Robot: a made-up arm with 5 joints.
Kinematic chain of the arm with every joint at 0, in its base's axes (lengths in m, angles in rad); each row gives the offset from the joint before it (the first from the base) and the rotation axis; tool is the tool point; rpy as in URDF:
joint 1: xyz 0 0 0.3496 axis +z
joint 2: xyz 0 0 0 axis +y
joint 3: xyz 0.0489 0 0.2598 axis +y
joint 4: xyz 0.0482 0 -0.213 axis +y
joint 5: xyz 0.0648 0 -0.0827 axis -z
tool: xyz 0 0 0 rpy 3.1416 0 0
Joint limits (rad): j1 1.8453..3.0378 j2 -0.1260..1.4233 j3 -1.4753..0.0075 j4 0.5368..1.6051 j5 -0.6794..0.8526
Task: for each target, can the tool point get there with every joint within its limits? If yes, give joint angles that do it. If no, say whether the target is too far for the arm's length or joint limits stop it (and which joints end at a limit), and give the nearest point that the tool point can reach.
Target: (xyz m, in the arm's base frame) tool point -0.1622 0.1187 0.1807
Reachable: yes | joints 2.5100 0.9411 -0.9132 1.5024 0.2959
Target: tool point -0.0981 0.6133 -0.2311
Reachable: no: too far | nearest point -0.0930 0.3302 0.0267 | short by 0.383 m
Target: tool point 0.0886 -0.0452 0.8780
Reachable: no: joint limits stop it (at a limit: joint 1, joint 2, joint 3, joint 4) | nearest point -0.0897 0.3186 0.6847 | short by 0.449 m
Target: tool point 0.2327 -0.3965 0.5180
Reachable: no: joint limits stop it (at a limit: joint 2, joint 3) | nearest point 0.0173 -0.0296 0.3084 | short by 0.474 m
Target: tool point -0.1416 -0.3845 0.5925
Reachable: no: joint limits stop it (at a limit: joint 1, joint 2, joint 4) | nearest point -0.2836 0.0295 0.5471 | short by 0.440 m
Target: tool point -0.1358 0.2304 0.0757
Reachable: yes | joints 2.1033 1.2258 -1.1733 0.9075 0.3152
